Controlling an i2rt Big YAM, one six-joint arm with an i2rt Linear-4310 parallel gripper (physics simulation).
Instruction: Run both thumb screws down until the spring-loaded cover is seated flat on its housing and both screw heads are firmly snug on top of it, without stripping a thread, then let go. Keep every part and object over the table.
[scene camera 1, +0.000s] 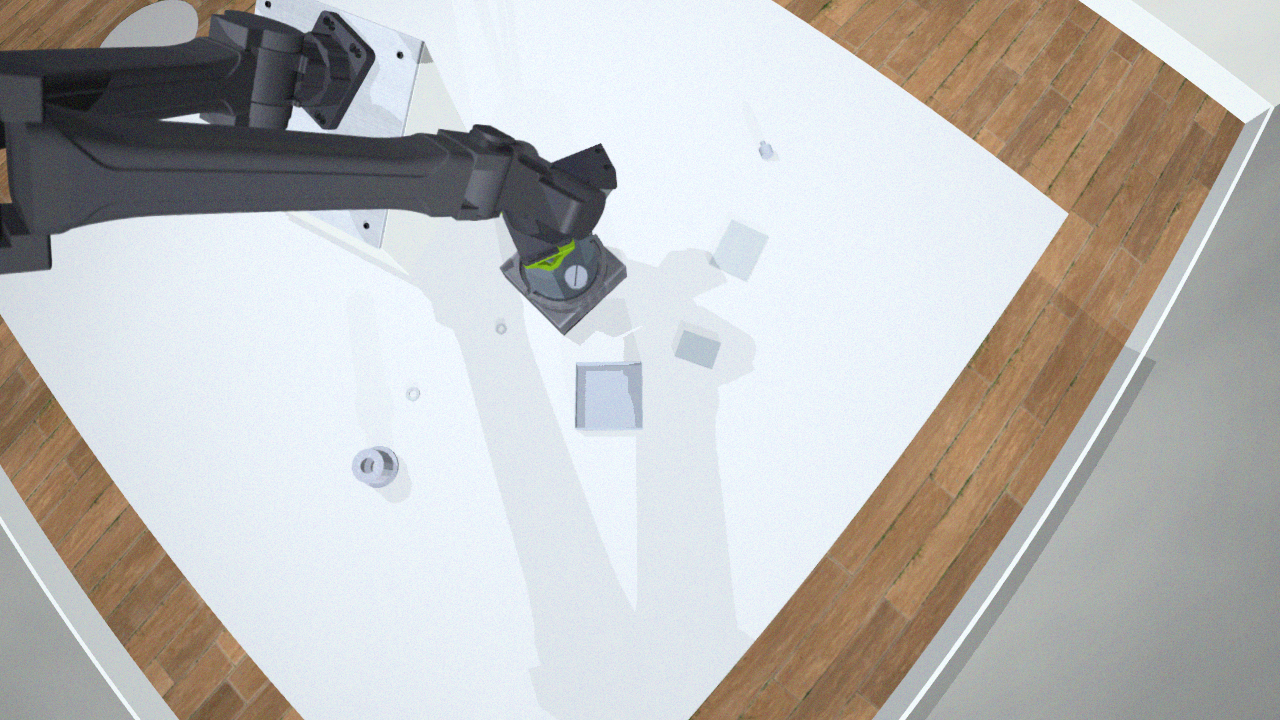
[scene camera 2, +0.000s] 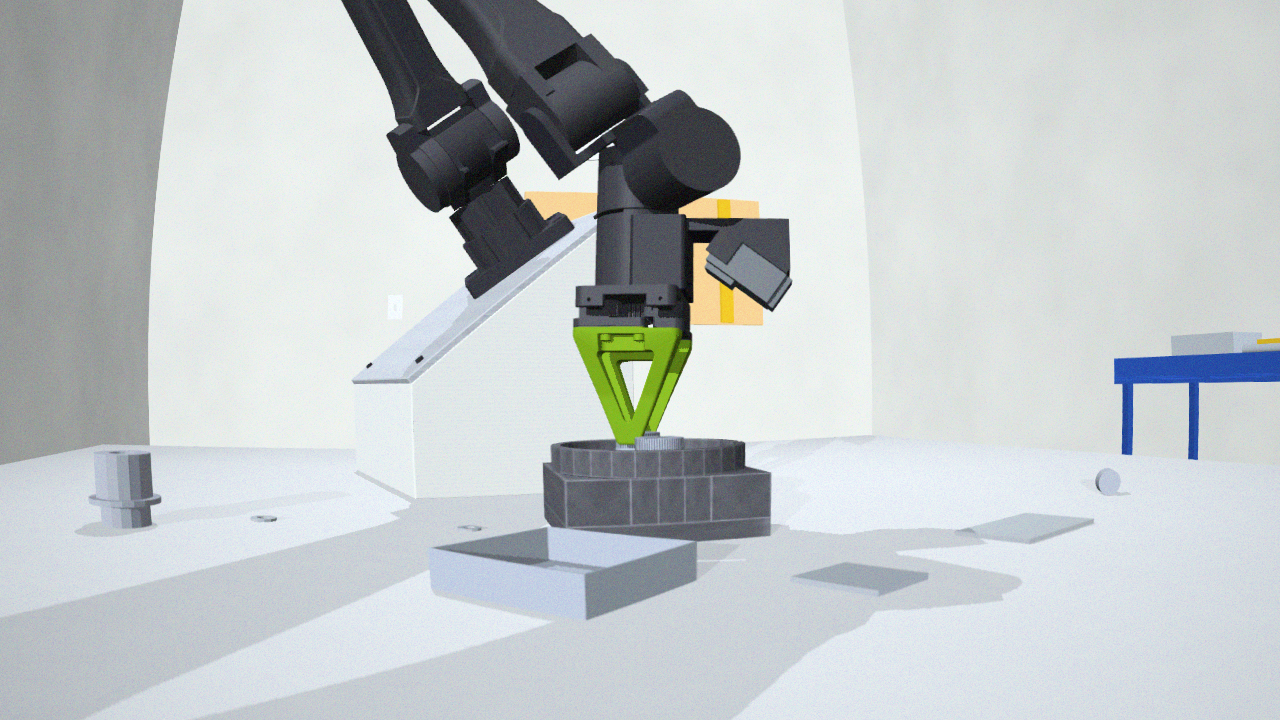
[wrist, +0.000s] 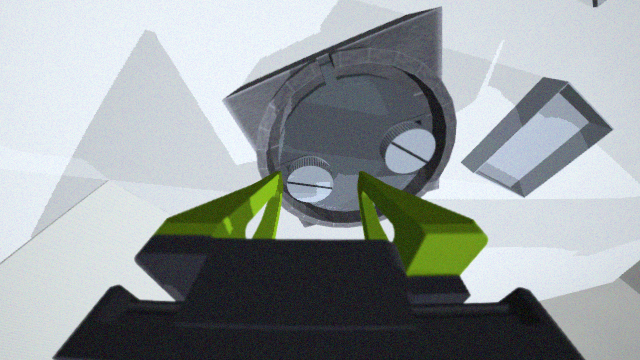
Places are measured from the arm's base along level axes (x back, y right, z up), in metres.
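Where they show: gripper, between the fingertips: (scene camera 1: 546, 251) (scene camera 2: 634, 444) (wrist: 320, 179); arm's base, origin of its link: (scene camera 1: 333, 72) (scene camera 2: 521, 259).
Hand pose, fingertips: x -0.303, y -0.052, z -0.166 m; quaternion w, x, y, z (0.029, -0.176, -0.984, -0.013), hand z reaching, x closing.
Observation:
Each offset is from my fingertips to the centre of the thing.
The dark square housing {dx -0.026, dy -0.003, dz -0.026 m} (scene camera 1: 563, 320) (scene camera 2: 657, 499) (wrist: 405, 47) has a round raised rim. The grey cover {dx -0.026, dy -0.003, dz -0.015 m} (wrist: 345, 117) lies inside the rim; whether it sits flat is unclear. One slotted thumb screw {dx -0.058, dy -0.003, dz -0.010 m} (scene camera 1: 576, 275) (scene camera 2: 658, 442) (wrist: 410, 151) stands on the cover's right side in the wrist view. The other thumb screw {dx +0.006, dy -0.003, dz -0.010 m} (wrist: 310, 183) stands lower left, beside the left fingertip in that view. My gripper (scene camera 2: 633, 440) (wrist: 320, 179) is partly open and empty, its tips low at the rim's height. In the scene camera 1 view the arm hides part of the housing.
An open tray {dx -0.196, dy +0.074, dz -0.044 m} (scene camera 1: 608, 428) (scene camera 2: 586, 586) (wrist: 550, 137) lies near the housing. Two flat plates {dx -0.175, dy -0.210, dz -0.052 m} (scene camera 1: 741, 250) {dx -0.235, dy -0.058, dz -0.052 m} (scene camera 1: 698, 347) lie to its right. A flanged cylinder {dx -0.046, dy +0.365, dz -0.029 m} (scene camera 1: 375, 466) (scene camera 2: 123, 488), two small rings {dx +0.003, dy +0.267, dz -0.053 m} (scene camera 1: 412, 394) {dx -0.017, dy +0.115, dz -0.053 m} (scene camera 1: 501, 328) and a small part {dx -0.091, dy -0.362, dz -0.044 m} (scene camera 1: 765, 150) (scene camera 2: 1108, 481) are on the table.

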